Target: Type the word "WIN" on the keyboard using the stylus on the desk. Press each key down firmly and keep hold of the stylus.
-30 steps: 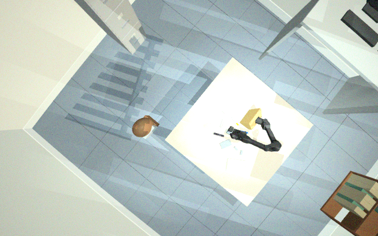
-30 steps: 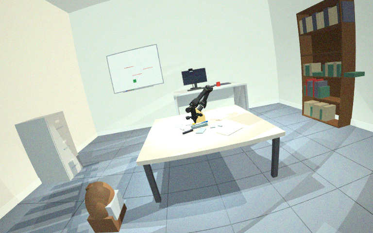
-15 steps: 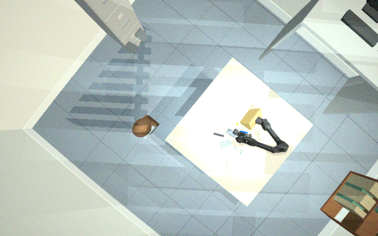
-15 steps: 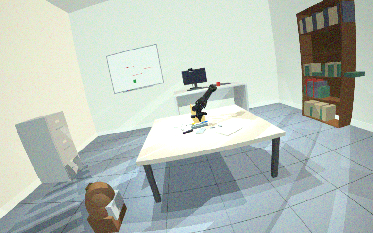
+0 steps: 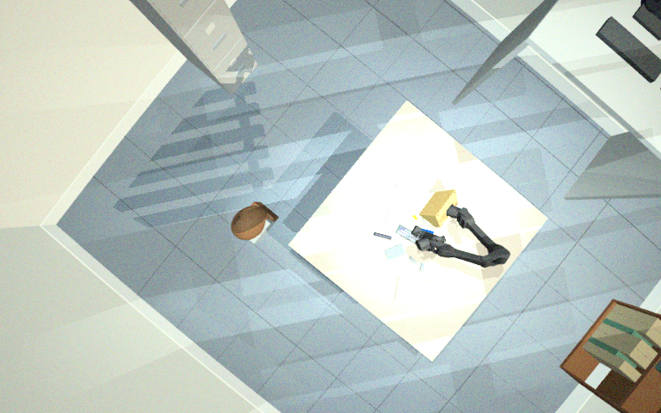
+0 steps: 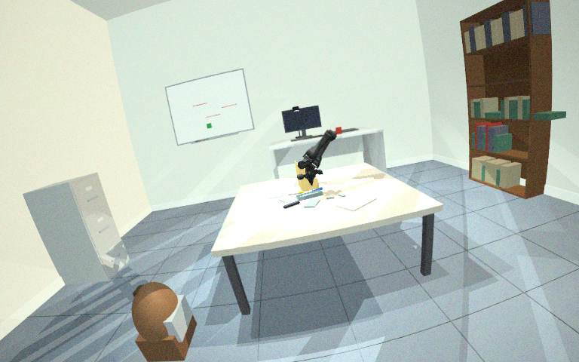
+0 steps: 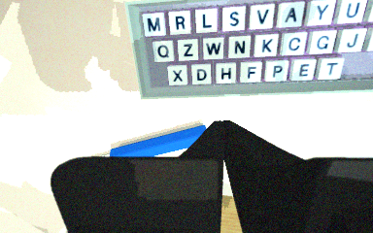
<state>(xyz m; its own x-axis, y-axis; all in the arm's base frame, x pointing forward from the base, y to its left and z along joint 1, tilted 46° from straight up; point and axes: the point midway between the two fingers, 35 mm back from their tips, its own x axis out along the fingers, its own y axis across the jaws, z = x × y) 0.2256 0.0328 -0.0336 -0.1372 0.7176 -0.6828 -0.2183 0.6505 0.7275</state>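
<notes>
The blue stylus is 80 mm behind my gripper tip, 70 mm to the left of it and 60 mm below it. Round my gripper tip: W key: 60 mm below, 30 mm ahead, 10 mm to the left; then small block: 150 mm ahead, 110 mm to the left, 60 mm below; then yellow-tipped marker: 120 mm to the right, 80 mm behind, 60 mm below.
</notes>
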